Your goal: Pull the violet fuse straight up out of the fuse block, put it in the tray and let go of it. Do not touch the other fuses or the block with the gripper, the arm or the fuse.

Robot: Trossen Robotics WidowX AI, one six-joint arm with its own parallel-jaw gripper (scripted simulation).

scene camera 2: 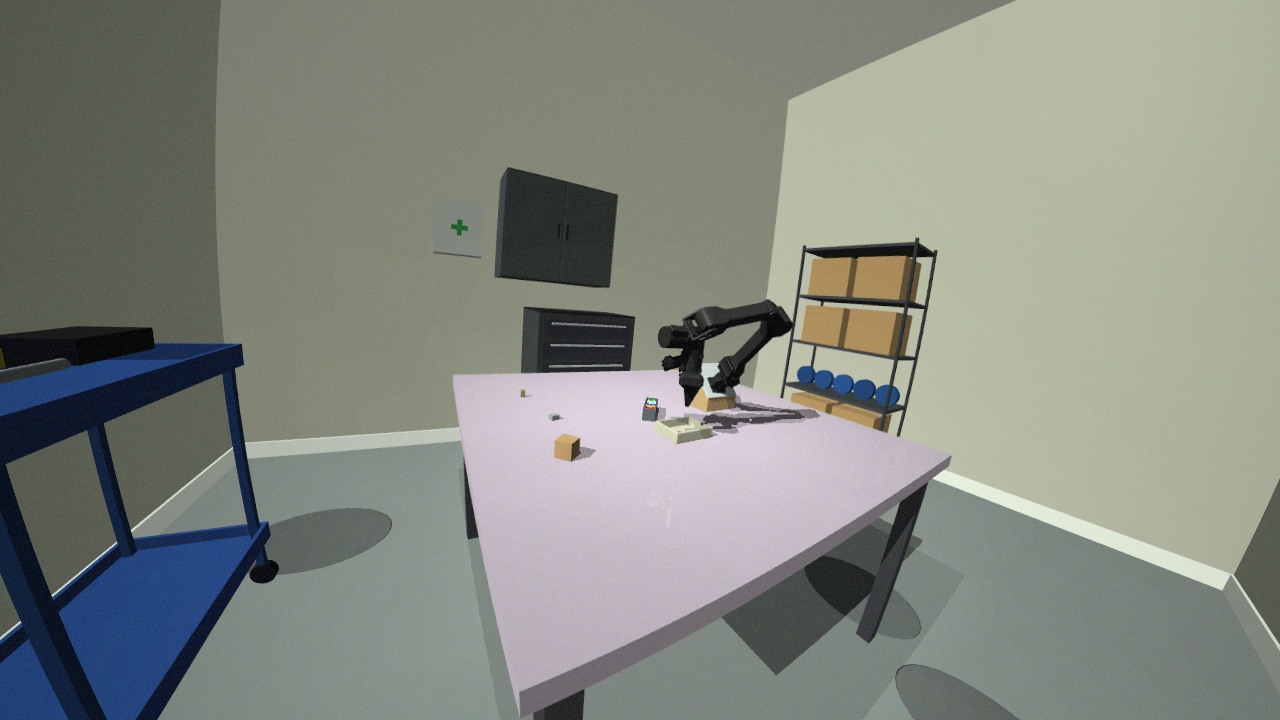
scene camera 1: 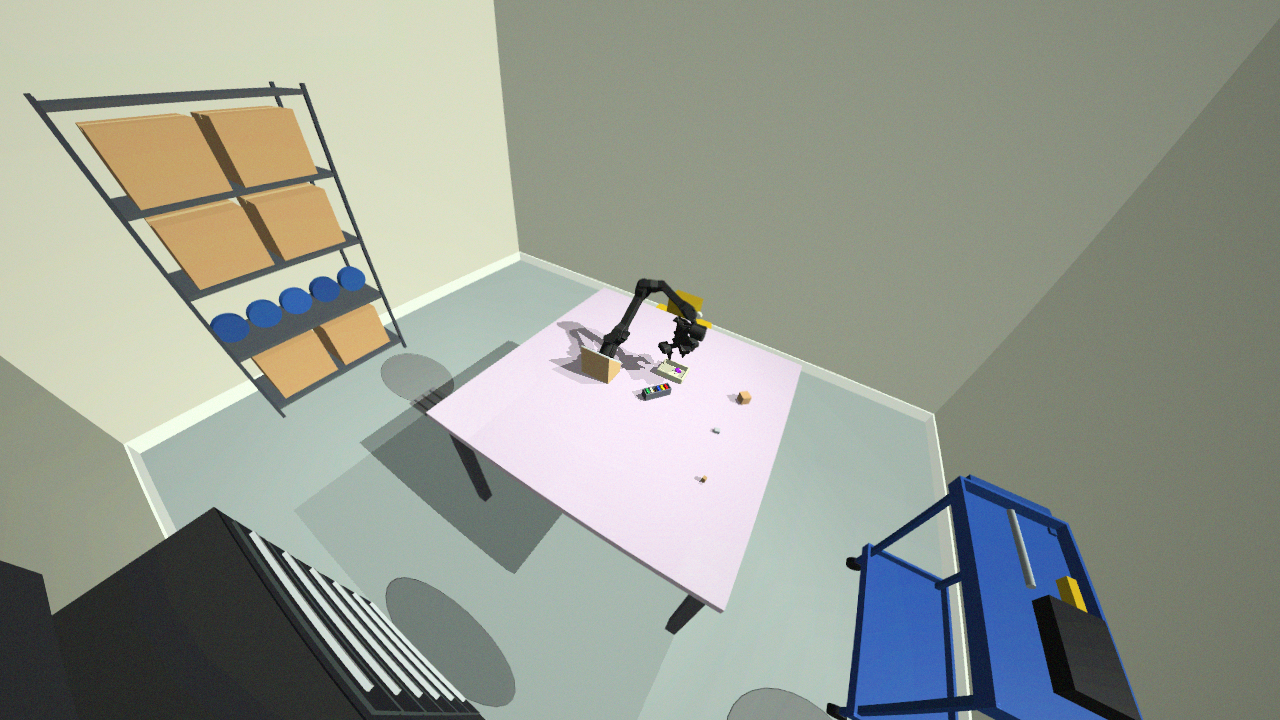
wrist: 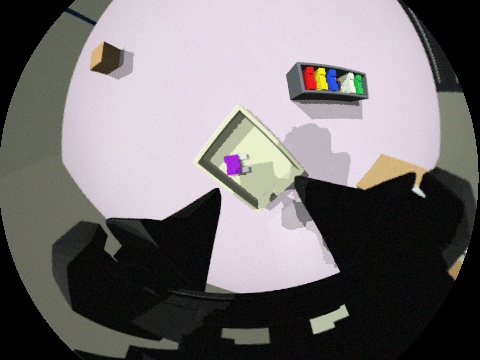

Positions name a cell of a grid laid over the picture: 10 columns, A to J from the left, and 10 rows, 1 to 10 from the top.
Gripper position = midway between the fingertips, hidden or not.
My gripper (scene camera 2: F6) is open, holding nothing. Also in view: a tan cube (wrist: C2) and a tray (scene camera 2: F6).
My gripper is seen too in the wrist view (wrist: F6). The tray shows as well in the wrist view (wrist: F5).
